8 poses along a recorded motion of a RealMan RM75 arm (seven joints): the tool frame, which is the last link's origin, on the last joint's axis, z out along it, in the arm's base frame.
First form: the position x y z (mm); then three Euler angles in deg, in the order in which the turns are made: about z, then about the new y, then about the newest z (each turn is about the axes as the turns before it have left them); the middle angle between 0 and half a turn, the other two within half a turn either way.
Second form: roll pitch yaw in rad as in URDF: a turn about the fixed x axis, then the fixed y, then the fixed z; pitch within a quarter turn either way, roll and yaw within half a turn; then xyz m. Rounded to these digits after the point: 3 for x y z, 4 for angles.
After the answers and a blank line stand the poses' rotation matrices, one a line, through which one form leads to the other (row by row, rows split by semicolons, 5 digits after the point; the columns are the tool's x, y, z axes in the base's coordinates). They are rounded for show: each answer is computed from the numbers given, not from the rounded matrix.
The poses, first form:
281, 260, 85, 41.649, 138.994, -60.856
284, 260, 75, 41.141, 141.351, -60.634
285, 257, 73, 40.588, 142.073, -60.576
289, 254, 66, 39.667, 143.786, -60.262
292, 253, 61, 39.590, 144.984, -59.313
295, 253, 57, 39.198, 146.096, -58.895
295, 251, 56, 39.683, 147.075, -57.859
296, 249, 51, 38.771, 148.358, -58.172
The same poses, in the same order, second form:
-2.4921, 0.3252, -1.2422, 0.281, 0.260, 0.085
-2.5329, 0.3113, -1.2668, 0.284, 0.260, 0.075
-2.5453, 0.3067, -1.2810, 0.285, 0.257, 0.073
-2.5752, 0.2974, -1.3104, 0.289, 0.254, 0.066
-2.5993, 0.2972, -1.3322, 0.292, 0.253, 0.061
-2.6194, 0.2923, -1.3509, 0.295, 0.253, 0.057
-2.6401, 0.2934, -1.3635, 0.295, 0.251, 0.056
-2.6593, 0.2803, -1.3802, 0.296, 0.249, 0.051

0.30581 -0.81615 0.49029; -0.89687 -0.07411 0.43605; -0.31954 -0.57307 -0.75464
0.28495 -0.83521 0.47034; -0.90830 -0.07849 0.41090; -0.30627 -0.54430 -0.78099
0.27241 -0.84138 0.46678; -0.91357 -0.07393 0.39991; -0.30196 -0.53537 -0.78879
0.24619 -0.85590 0.45478; -0.92385 -0.06535 0.37712; -0.29306 -0.51300 -0.80682
0.22595 -0.86800 0.44219; -0.92908 -0.05556 0.36568; -0.29284 -0.49345 -0.81899
0.20885 -0.87722 0.43228; -0.93453 -0.04877 0.35253; -0.28817 -0.47760 -0.82997
0.19701 -0.88668 0.41830; -0.93679 -0.04441 0.34707; -0.28917 -0.46024 -0.83938
0.18200 -0.89419 0.40901; -0.94357 -0.04179 0.32852; -0.27666 -0.44573 -0.85134

